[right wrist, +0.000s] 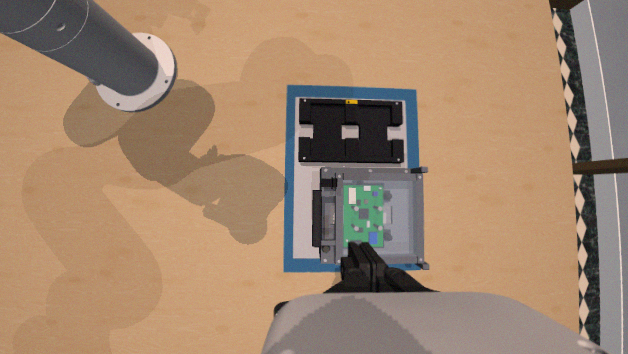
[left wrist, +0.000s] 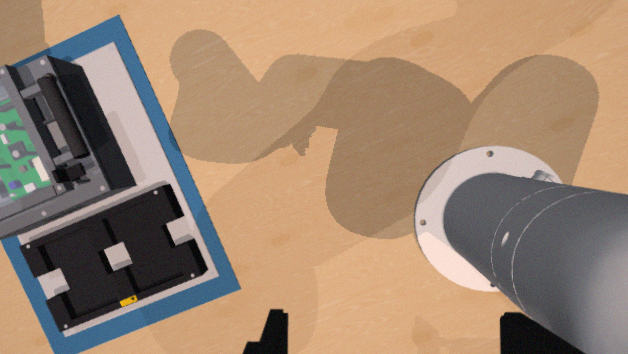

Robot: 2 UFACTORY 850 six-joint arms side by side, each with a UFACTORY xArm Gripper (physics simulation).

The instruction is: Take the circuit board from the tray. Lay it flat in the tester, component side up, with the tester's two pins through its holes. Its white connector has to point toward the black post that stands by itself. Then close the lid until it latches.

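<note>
The green circuit board (left wrist: 16,152) (right wrist: 363,214) lies component side up in the tester (left wrist: 100,125) (right wrist: 316,218), under the lowered clear lid (right wrist: 419,215). Its white connector (left wrist: 41,169) (right wrist: 352,195) is at the tray end, on the side near a small black part (left wrist: 70,172) (right wrist: 328,183). Whether this is the lone post, whether the pins pass through the holes and whether the lid is latched cannot be told. The black tray (left wrist: 135,210) (right wrist: 352,149) is empty. My right gripper (right wrist: 357,259) is shut and empty, above the board's near end. My left gripper (left wrist: 394,313) is open and empty, away from the tester.
The tester and tray stand on a blue-edged mat (left wrist: 227,280) (right wrist: 290,225). An arm's round white base (left wrist: 432,250) stands right of the mat in the left wrist view. A round arm base (right wrist: 169,65) is at upper left in the right wrist view. The table's edge is at right there.
</note>
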